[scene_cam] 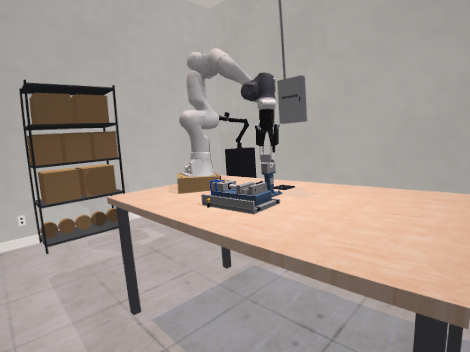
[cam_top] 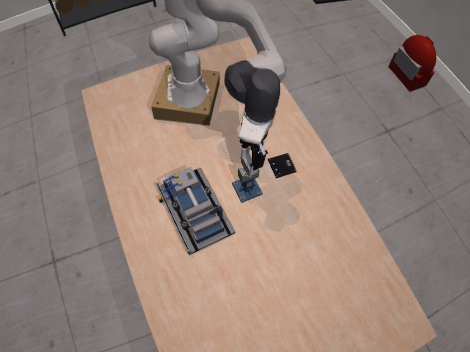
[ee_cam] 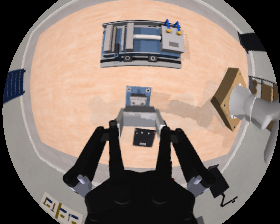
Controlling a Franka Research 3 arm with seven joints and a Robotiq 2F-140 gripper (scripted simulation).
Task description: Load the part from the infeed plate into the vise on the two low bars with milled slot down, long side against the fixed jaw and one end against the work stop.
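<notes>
My hand is 30 mm above the part. From my hand the other things lie so: vise: 30 mm ahead, 210 mm to the right, 170 mm below; black infeed plate: 50 mm behind, 170 mm to the left, 200 mm below.
</notes>
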